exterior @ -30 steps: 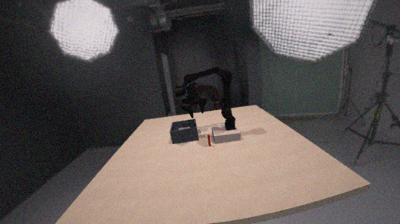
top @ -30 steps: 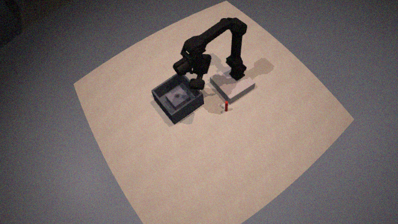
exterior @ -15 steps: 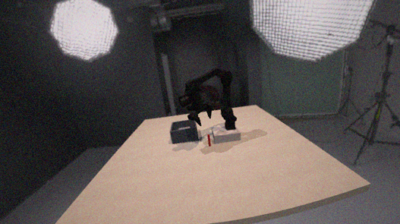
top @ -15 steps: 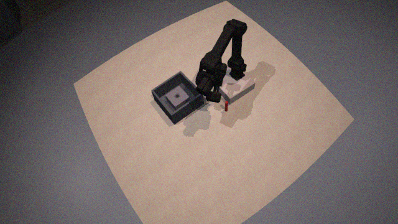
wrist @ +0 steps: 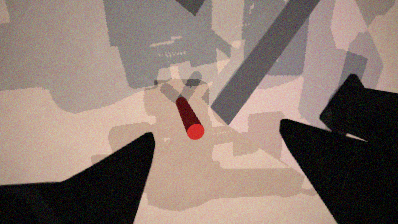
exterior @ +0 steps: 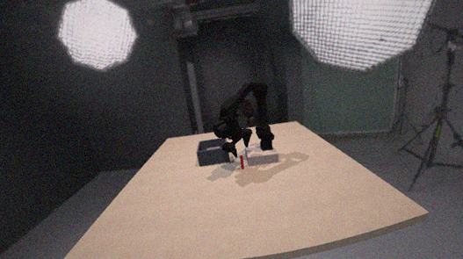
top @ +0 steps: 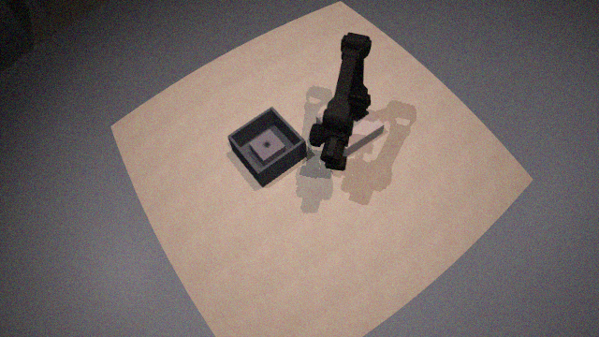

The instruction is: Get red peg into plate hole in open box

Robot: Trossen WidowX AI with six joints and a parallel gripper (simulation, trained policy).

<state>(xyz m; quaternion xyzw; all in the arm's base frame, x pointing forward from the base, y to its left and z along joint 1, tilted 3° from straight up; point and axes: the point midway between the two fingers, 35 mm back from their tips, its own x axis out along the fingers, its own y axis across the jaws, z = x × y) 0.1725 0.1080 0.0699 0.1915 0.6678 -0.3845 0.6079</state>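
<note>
The red peg lies 60 mm below my gripper tip and 10 mm to the left of it. Also, from my gripper tip: grey plate (180 mm to the right, 170 mm ahead, 50 mm below); then dark box (180 mm to the right, 170 mm ahead, 70 mm below).
</note>
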